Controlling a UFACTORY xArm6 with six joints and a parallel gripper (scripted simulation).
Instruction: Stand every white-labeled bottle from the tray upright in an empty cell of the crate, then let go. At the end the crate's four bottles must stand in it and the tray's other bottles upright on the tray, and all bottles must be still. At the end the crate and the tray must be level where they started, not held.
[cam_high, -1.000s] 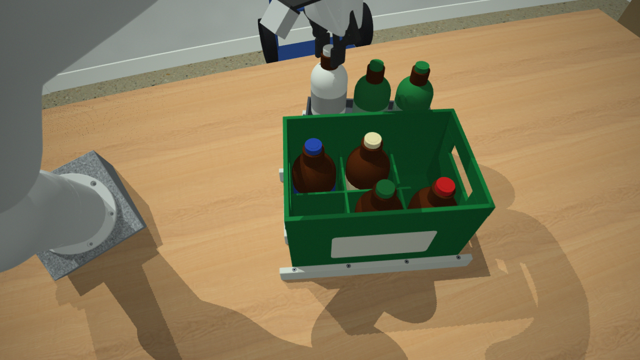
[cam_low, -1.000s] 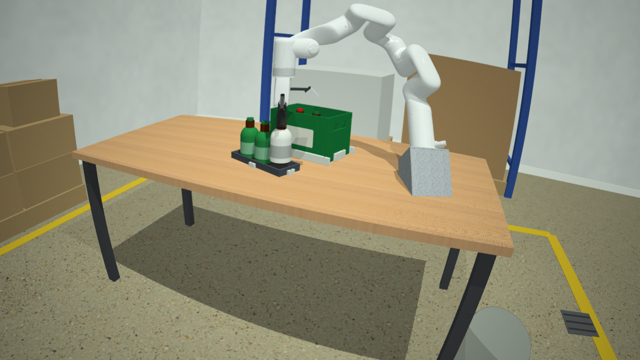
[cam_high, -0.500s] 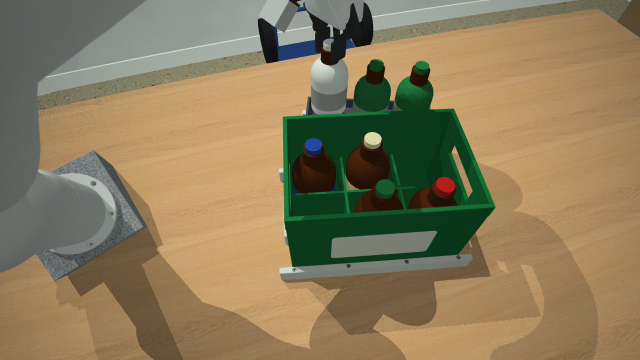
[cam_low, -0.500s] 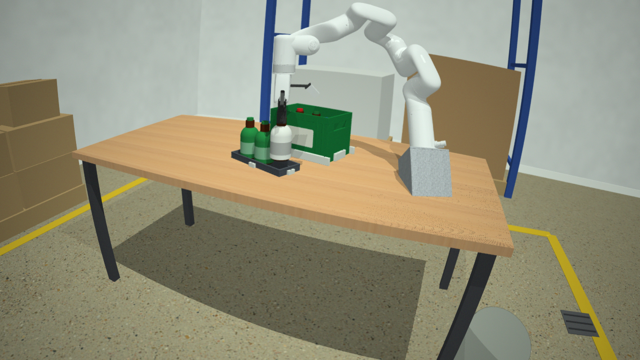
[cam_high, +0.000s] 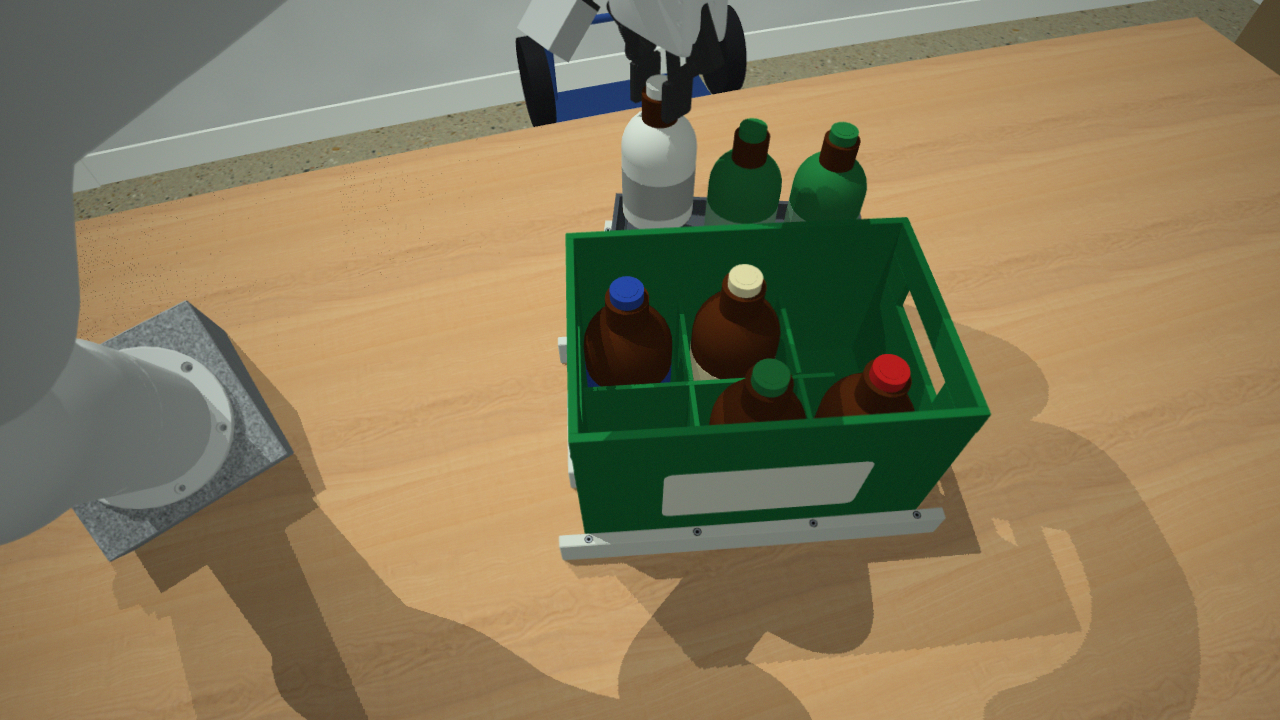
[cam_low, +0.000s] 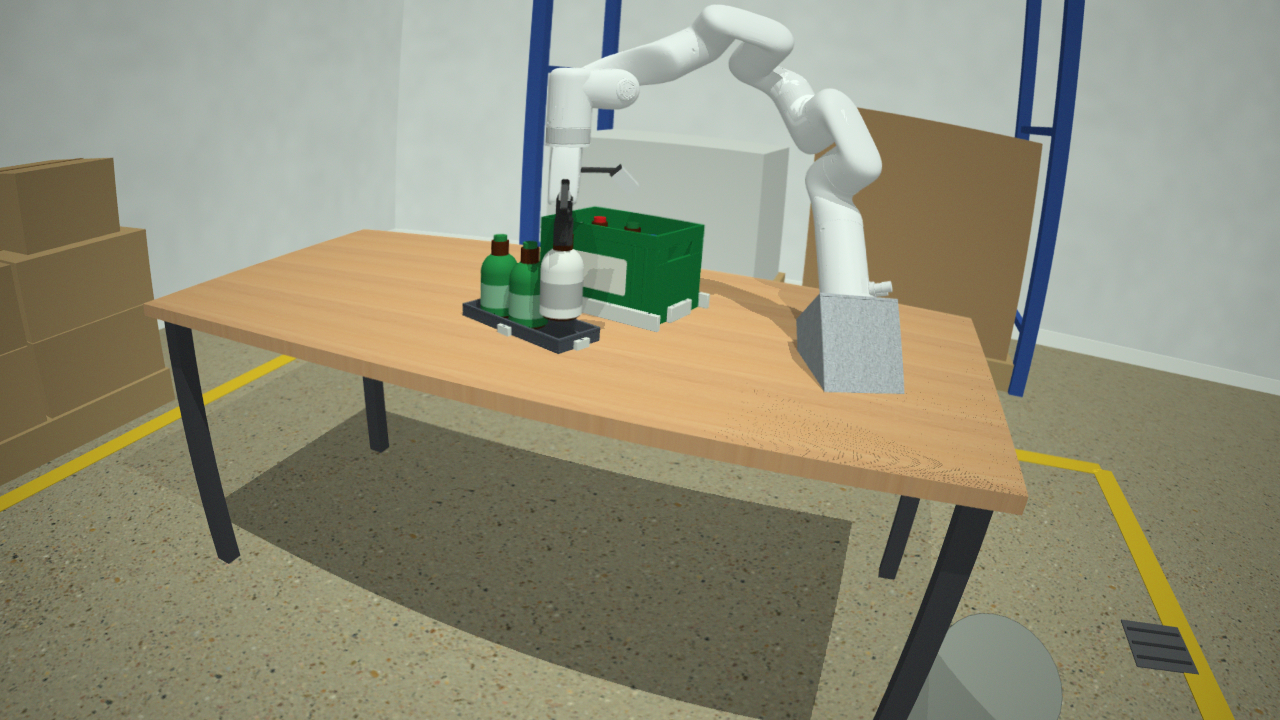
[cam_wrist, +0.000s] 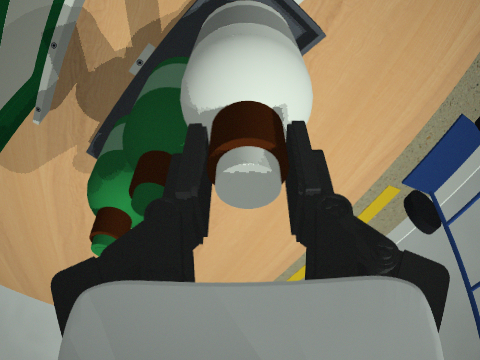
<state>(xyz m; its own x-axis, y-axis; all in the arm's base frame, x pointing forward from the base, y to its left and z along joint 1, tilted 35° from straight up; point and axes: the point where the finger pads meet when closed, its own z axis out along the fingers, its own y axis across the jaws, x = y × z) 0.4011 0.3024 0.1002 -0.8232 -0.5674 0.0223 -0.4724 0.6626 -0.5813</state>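
My hand is 70 mm above the white-labeled bottle. From my hand the other things lie so: green bottle: 80 mm ahead, 30 mm to the right, 110 mm below; then brown bottle: 70 mm behind, 200 mm to the right, 110 mm below; then dark tray: 80 mm ahead, 20 mm to the right, 180 mm below.
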